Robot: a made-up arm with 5 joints.
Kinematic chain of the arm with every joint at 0, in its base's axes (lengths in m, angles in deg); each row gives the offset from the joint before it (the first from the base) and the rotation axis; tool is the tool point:
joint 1: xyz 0 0 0.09 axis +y
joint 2: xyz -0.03 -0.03 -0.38 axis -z
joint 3: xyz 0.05 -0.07 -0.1 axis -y
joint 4: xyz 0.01 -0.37 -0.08 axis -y
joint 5: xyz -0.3 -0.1 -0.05 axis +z
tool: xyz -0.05 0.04 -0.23
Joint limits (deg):
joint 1: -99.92..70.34
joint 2: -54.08..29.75
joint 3: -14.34..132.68
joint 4: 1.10..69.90
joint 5: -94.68..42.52
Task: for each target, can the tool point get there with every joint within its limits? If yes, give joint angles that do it. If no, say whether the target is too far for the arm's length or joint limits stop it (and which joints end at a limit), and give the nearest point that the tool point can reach.
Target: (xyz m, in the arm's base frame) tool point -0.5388 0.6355 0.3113
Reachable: no: joint limits stop it (at a limit: joint 1, joint 2, joint 3) | nearest point -0.0437 -0.0307 0.6673 | short by 0.903 m
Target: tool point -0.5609 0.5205 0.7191
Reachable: no: joint limits stop it (at a limit: joint 1, joint 2) | nearest point -0.0272 -0.0011 0.7220 | short by 0.746 m
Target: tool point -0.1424 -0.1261 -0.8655
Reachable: yes | joints 52.60 -35.43 72.77 40.01 -19.49
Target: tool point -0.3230 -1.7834 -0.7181
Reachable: no: too far | nearest point -0.2521 -0.7811 -0.5407 | short by 1.020 m
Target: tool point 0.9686 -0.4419 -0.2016
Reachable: yes | joints -58.92 -43.47 -1.16 33.62 -10.23
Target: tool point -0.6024 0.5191 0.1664
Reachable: no: joint limits stop it (at a limit: joint 2, joint 3, joint 4) | nearest point -0.9360 -0.2792 0.2087 | short by 0.866 m
